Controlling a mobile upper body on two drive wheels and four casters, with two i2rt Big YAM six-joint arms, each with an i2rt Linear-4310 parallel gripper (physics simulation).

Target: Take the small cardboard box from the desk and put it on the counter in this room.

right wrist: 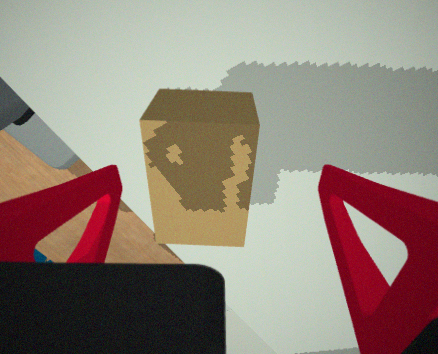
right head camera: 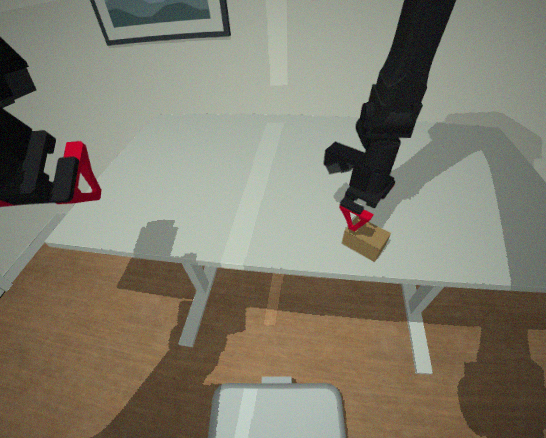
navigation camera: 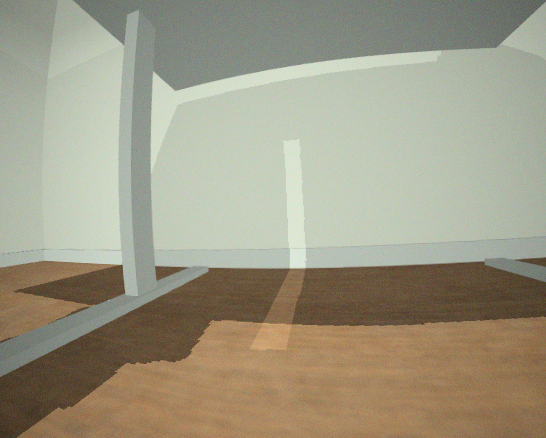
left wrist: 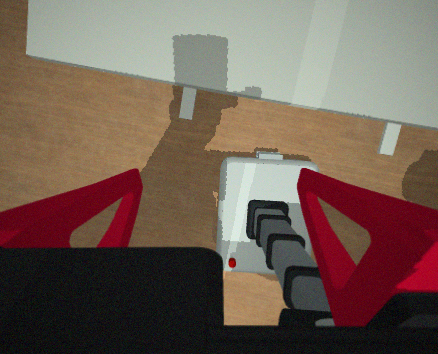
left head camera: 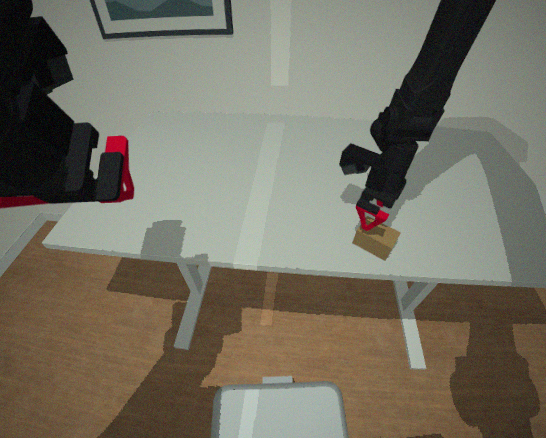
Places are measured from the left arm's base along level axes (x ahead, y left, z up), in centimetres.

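Pixels of known places: left gripper, between the fingertips: (right head camera: pixel 65 196) (left wrist: pixel 219 177) (left head camera: pixel 94 195); right gripper, between the fingertips: (right wrist: pixel 220 176) (right head camera: pixel 361 217) (left head camera: pixel 372 217).
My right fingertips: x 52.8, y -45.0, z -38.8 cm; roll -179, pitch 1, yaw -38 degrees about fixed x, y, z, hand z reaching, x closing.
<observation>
Behind a point stands the place of what it marks.
The small cardboard box (left head camera: pixel 376 242) @[z -41.6, x 47.3, y -45.1 cm] (right head camera: pixel 365 245) @[z -42.1, x 47.1, y -45.4 cm] (right wrist: pixel 200 227) @[z -41.0, x 48.4, y -48.5 cm] lies on the white desk (left head camera: pixel 200 175) @[z -46.0, x 79.2, y 1.2 cm] (right head camera: pixel 200 175) @[z -46.0, x 79.6, y -0.1 cm] (left wrist: pixel 100 40) @[z -46.0, x 56.0, y 26.7 cm] (right wrist: pixel 100 40) @[z -46.0, x 50.0, y -36.8 cm], near its front edge. My right gripper (left head camera: pixel 374 219) @[z -38.8, x 52.8, y -45.0 cm] (right head camera: pixel 358 219) @[z -38.8, x 52.8, y -45.0 cm] (right wrist: pixel 220 176) @[z -38.8, x 52.8, y -45.0 cm] is open and empty, over the rear part of the box. In the right wrist view the box appears across the gap between the fingers, nearer the left finger, and its near end lies beside the desk edge. My left gripper (left head camera: pixel 77 197) @[z -13.5, x 34.3, y 1.0 cm] (left wrist: pixel 219 177) @[z -13.5, x 34.3, y 1.0 cm] is open and empty, in the air at the left. The counter cannot be made out in these views.
The pale robot base (left head camera: pixel 280 412) @[z -115.0, x 21.2, y -23.1 cm] (right head camera: pixel 277 412) @[z -114.9, x 21.3, y -23.0 cm] (left wrist: pixel 235 200) @[z -115.0, x 9.5, y -5.3 cm] stands on the wooden floor in front of the desk. Desk legs (left head camera: pixel 192 310) (right head camera: pixel 422 345) (navigation camera: pixel 137 150) @[z -95.9, x 86.8, y 20.9 cm] reach down to the floor. A wall with a framed picture (left head camera: pixel 167 35) @[z -15.4, x 129.8, y 17.5 cm] (right head camera: pixel 167 40) @[z -16.1, x 132.4, y 18.5 cm] rises behind the desk.
</observation>
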